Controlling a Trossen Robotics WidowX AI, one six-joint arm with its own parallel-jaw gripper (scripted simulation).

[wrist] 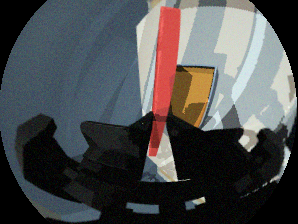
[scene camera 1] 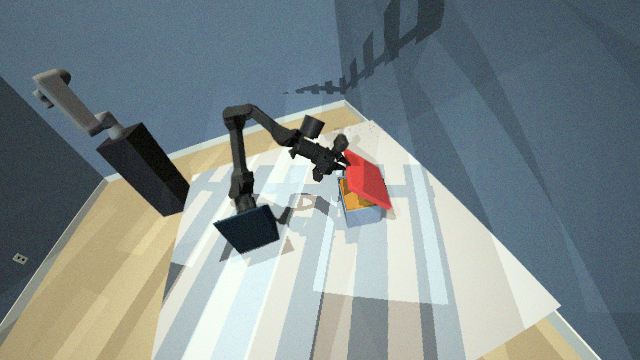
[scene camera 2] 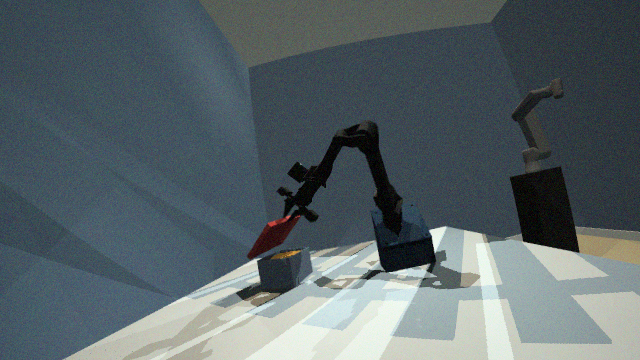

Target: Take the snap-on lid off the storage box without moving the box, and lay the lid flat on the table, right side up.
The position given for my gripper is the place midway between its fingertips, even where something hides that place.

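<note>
Scene camera 1 shows my gripper (scene camera 1: 348,167) holding a red lid (scene camera 1: 364,179). In the wrist view, the lid (wrist: 169,28) and my gripper (wrist: 159,115) are both visible. Scene camera 2 shows my gripper (scene camera 2: 285,220).
</note>
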